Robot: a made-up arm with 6 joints.
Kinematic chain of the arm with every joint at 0, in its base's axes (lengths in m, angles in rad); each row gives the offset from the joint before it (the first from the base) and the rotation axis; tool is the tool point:
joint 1: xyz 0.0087 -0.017 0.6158 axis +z
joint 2: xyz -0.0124 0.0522 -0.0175 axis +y
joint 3: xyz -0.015 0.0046 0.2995 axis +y
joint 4: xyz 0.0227 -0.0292 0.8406 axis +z
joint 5: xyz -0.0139 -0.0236 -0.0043 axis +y
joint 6: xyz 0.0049 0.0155 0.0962 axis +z
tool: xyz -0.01 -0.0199 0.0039
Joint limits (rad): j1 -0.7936..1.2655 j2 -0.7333..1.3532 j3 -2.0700..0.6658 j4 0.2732..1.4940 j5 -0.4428..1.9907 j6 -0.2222..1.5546
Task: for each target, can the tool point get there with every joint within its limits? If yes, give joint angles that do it. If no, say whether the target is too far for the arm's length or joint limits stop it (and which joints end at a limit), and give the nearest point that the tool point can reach.
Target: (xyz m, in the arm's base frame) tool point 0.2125 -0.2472 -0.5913
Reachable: no: joint limits stop it (at a limit: joint 1, joint 2, joint 3, joint 4, joint 5, joint 6) | nearest point -0.1276 -0.4972 -0.0707 | short by 0.670 m
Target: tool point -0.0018 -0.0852 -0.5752
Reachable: no: joint limits stop it (at a limit: joint 1, joint 2, joint 3, joint 4, joint 5, joint 6) | nearest point -0.1276 -0.4972 -0.0707 | short by 0.663 m
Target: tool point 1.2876 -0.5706 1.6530
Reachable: no: too far | nearest point 0.9078 -0.4062 1.3425 | short by 0.517 m
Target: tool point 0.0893 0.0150 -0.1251
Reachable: no: joint limits stop it (at a limit: joint 1, joint 2, joint 3, joint 4, joint 5, joint 6) | nearest point -0.3514 0.3286 -0.0707 | short by 0.544 m
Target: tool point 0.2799 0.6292 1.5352
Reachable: yes | joints 1.0625 0.4473 0.1882 1.0505 1.0982 0.1648
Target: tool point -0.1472 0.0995 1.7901
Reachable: yes | joints -0.4291 -0.1850 -0.0342 0.6389 0.7473 0.7518
